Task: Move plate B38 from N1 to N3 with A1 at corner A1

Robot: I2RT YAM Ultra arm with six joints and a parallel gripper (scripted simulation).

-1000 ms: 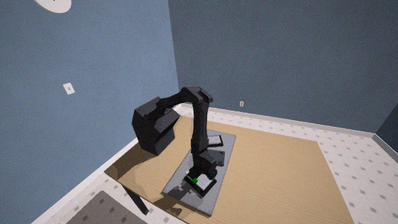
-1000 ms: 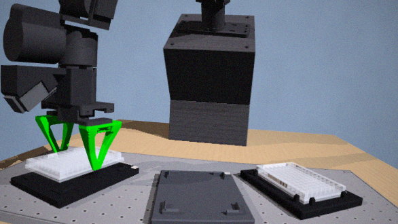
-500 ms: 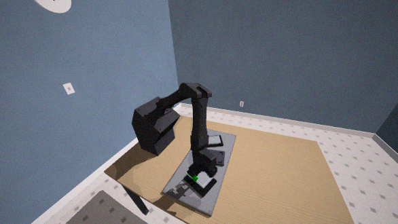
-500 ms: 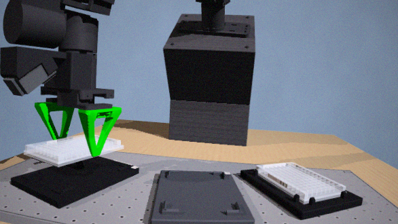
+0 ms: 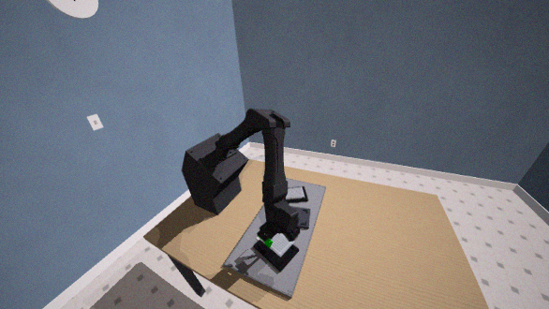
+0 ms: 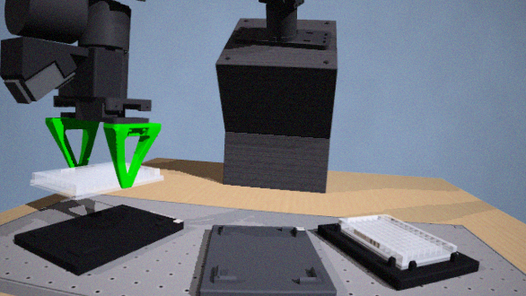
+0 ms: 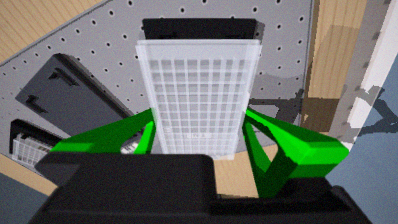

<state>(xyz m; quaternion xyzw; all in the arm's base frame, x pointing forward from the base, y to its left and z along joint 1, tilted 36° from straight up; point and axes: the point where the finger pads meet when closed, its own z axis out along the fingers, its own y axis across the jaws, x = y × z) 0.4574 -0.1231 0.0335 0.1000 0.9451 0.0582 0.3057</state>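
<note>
Right now my hand is 2 cm past the grey landing nest, 20 cm to the right of it and 7 cm above it. The rest, counted from my hand: black nest: 7 cm below.
</note>
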